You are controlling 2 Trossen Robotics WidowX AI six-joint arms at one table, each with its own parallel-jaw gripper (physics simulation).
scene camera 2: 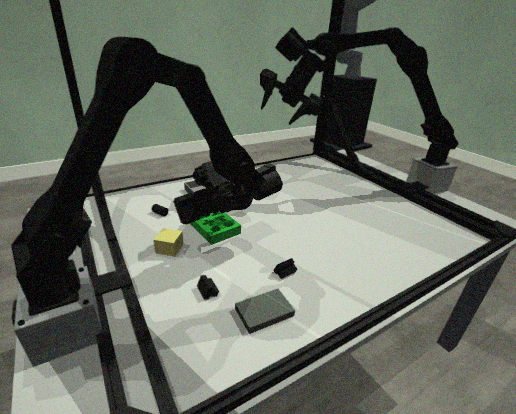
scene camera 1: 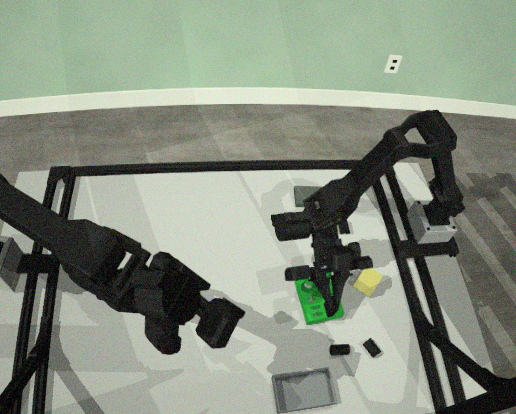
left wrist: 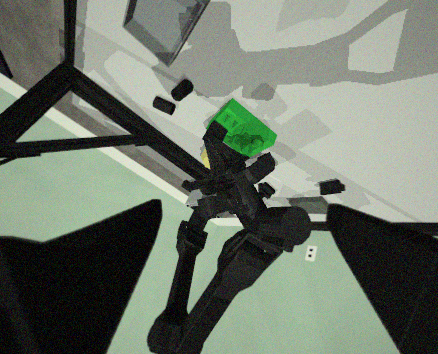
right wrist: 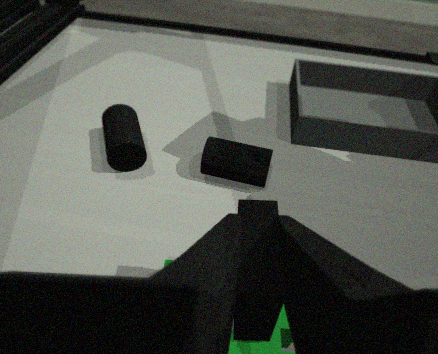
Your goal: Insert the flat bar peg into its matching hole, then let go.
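Note:
A dark flat bar peg [right wrist: 256, 280] is held upright between the fingers of my right gripper [scene camera 1: 332, 311] [right wrist: 257, 227], which is shut on it. The green hole board [scene camera 1: 311, 319] [scene camera 2: 227, 236] [left wrist: 260, 126] [right wrist: 284, 327] lies flat under that gripper. In the right wrist view the peg's lower end is over the board; the fingers hide its matching hole, and I cannot tell whether the end is in a hole. In scene camera 2 the right arm hides the peg and fingertips. My left gripper [scene camera 2: 277, 115] is open and empty, high and away from the board.
A yellow block [scene camera 1: 368, 282] [scene camera 2: 168, 242] stands beside the board. Two dark cylinders [right wrist: 236, 161] [right wrist: 124, 137] lie near a grey tray [scene camera 1: 277, 395] [right wrist: 360, 132]. Two black pieces [scene camera 2: 207, 287] [scene camera 2: 285, 268] and a grey-green slab [scene camera 1: 304, 196] [scene camera 2: 265, 310] lie on the board's other side.

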